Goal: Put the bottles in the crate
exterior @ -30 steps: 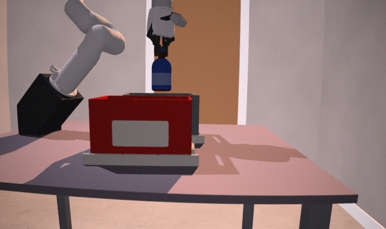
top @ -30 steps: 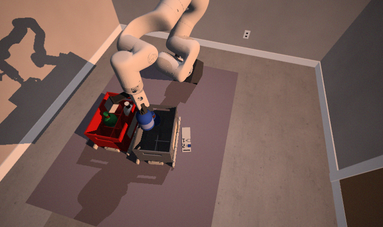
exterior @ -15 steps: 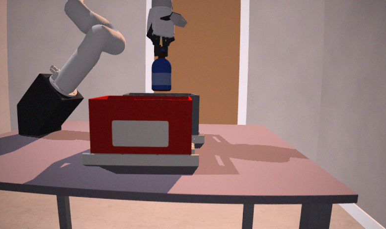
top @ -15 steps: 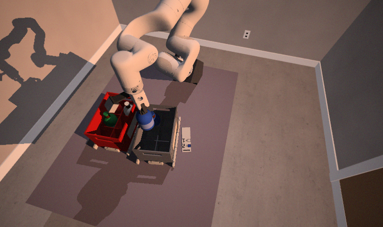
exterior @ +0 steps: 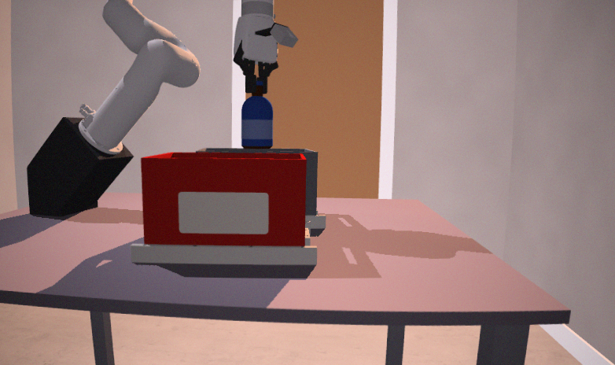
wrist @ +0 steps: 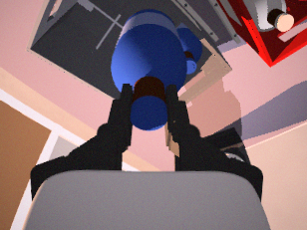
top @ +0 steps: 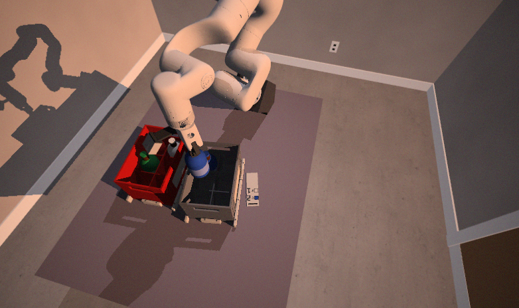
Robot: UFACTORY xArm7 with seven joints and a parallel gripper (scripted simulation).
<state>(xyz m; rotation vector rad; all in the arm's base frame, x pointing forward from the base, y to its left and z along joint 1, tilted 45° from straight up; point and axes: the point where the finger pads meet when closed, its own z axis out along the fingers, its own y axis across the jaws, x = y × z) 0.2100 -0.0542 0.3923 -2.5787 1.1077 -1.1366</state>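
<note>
The grey crate lies 40 mm to the left of my hand and 240 mm below it. From my hand the other things lie so: white bottle (140 mm behind, 150 mm to the right, 240 mm below); then red crate (60 mm behind, 200 mm to the right, 240 mm below); then green bottle (60 mm behind, 250 mm to the right, 240 mm below).
</note>
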